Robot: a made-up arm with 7 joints.
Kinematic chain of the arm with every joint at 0, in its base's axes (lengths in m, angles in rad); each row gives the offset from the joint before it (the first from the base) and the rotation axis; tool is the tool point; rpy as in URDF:
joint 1: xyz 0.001 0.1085 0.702 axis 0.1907 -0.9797 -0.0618
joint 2: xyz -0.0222 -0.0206 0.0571 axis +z
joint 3: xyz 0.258 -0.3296 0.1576 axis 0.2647 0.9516 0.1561
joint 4: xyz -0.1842 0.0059 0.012 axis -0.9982 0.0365 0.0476
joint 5: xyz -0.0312 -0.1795 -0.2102 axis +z
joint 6: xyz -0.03 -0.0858 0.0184 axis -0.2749 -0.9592 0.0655
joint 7: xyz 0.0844 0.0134 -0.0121 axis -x
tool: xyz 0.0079 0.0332 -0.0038 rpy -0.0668 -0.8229 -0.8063
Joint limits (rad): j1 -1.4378..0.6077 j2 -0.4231..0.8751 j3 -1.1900..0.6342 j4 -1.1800..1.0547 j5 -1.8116..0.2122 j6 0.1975..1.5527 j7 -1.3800..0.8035
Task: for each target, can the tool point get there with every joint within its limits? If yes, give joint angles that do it. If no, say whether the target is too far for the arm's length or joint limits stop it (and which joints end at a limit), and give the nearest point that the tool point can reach.
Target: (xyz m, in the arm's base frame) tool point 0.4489 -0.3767 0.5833
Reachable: yes | joints -1.2238 0.4855 0.2418 0.5544 -1.2672 1.0102 0.3354
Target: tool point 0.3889 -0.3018 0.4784
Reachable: yes | joints -1.0431 0.6955 -0.5150 0.4089 -0.6105 1.0824 0.5729
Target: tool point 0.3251 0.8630 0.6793
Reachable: no: joint limits stop it (at a limit: joint 2, joint 3, joint 4, joint 5, joint 6, joint 7) | nearest point 0.5155 0.2515 0.6301 | short by 0.642 m
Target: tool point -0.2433 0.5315 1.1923
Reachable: no: joint limits stop it (at a limit: joint 2, joint 3, joint 4, joint 5, joint 6, joint 7) | nearest point -0.0743 -0.0282 0.9851 | short by 0.620 m
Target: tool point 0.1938 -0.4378 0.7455
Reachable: yes | joints -0.8535 0.1276 -1.0515 0.5853 -1.0263 1.0049 -0.4080
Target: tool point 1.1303 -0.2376 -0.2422
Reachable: no: too far | nearest point 0.5783 -0.1678 0.2299 | short by 0.730 m
